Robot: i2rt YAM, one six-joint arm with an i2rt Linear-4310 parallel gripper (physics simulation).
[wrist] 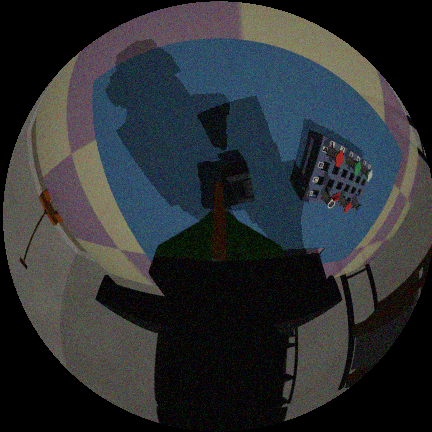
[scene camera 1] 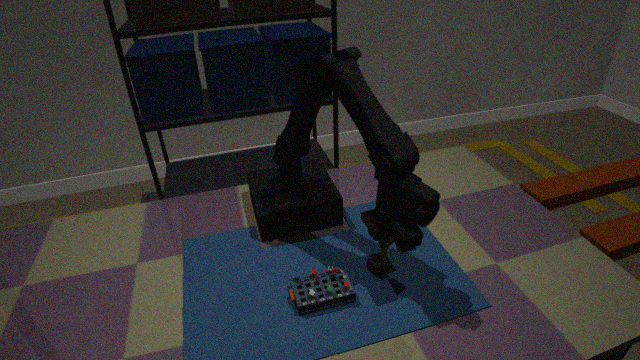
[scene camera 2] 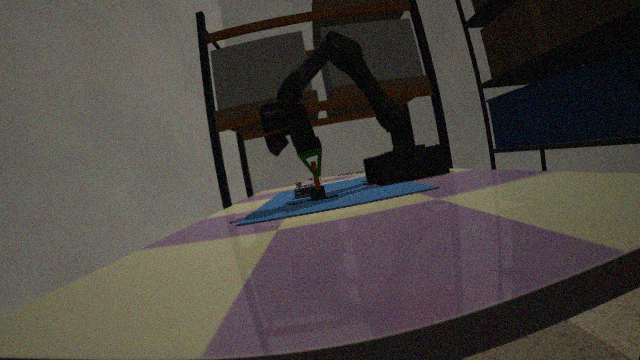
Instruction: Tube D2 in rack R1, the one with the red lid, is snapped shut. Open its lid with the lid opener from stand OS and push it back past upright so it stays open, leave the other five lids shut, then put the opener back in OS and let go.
Observation:
The gripper (scene camera 2: pixel 318 176) grips an orange peg, which still rests on a dark stand (wrist: pixel 235 176).
The gripper shows as well in the wrist view (wrist: pixel 218 216).

